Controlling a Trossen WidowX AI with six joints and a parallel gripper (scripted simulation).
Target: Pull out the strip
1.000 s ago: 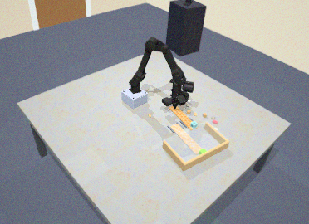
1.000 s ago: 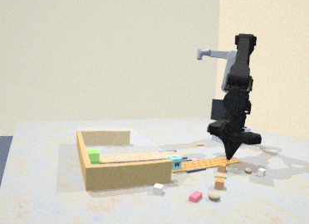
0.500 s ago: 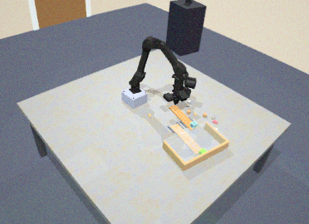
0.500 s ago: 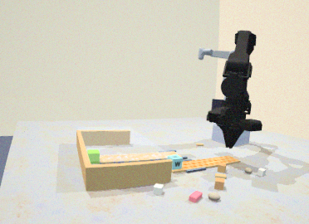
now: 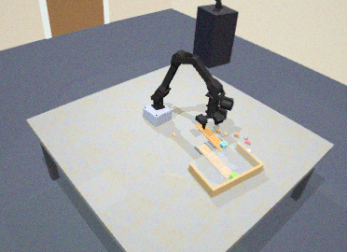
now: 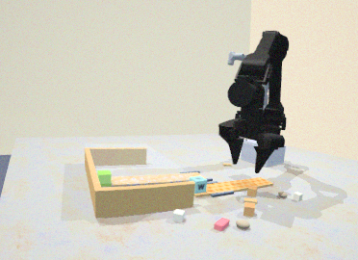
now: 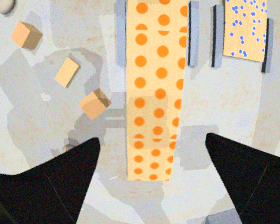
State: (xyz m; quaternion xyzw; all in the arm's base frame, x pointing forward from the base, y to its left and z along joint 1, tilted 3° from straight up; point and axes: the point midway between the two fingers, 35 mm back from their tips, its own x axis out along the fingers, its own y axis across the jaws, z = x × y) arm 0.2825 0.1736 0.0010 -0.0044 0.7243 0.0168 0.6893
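Now: the orange dotted strip 5 cm below my gripper tip and 3 cm ahead of it. The rest, counted from my gripper tip: pink block: 17 cm ahead, 15 cm to the left, 5 cm below.
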